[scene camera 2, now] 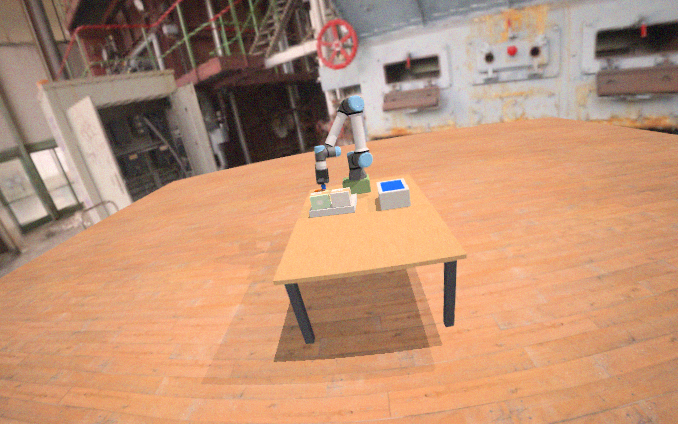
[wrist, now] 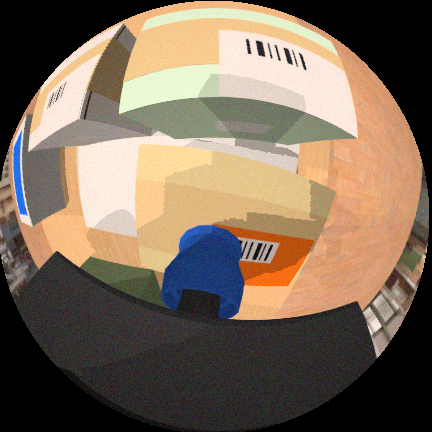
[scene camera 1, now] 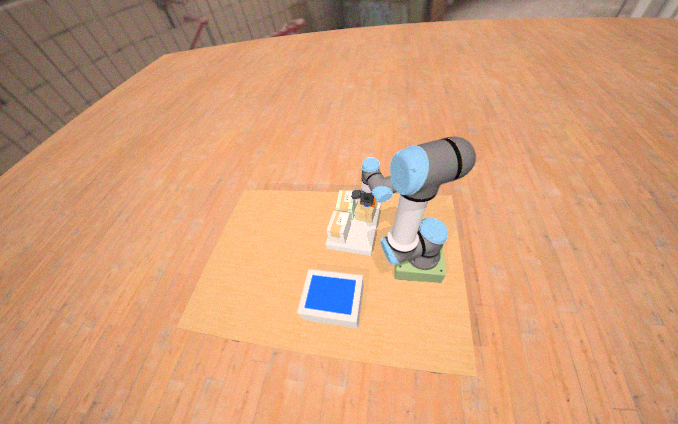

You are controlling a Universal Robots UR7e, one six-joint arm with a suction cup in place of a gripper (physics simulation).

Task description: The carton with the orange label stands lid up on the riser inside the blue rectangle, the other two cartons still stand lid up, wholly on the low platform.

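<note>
The carton with the orange label point(scene camera 1: 365, 213) point(wrist: 175, 200) stands lid up on the low white platform point(scene camera 1: 355, 245) point(scene camera 2: 334, 212) point(wrist: 102, 175). A green-edged carton point(scene camera 1: 345, 201) point(scene camera 2: 320, 201) point(wrist: 170, 45) and a white-edged carton point(scene camera 1: 338, 226) point(scene camera 2: 341, 198) point(wrist: 70, 90) stand lid up on it. My gripper, a blue suction cup point(scene camera 2: 323, 189) point(wrist: 210, 241), is very close over the lid, beside the orange label. It seems to hold nothing; the contact spot is hidden. The riser point(scene camera 1: 330, 320) point(scene camera 2: 395, 201) bears the blue rectangle point(scene camera 1: 330, 295) point(scene camera 2: 392, 185) point(wrist: 19, 172).
The arm's green base block point(scene camera 1: 419, 272) point(scene camera 2: 356, 185) point(wrist: 125, 280) stands beside the platform and the riser. The green-edged carton stands close across a narrow gap from the orange-labelled one. The wooden table point(scene camera 1: 250, 280) point(scene camera 2: 370, 245) carries all of these.
</note>
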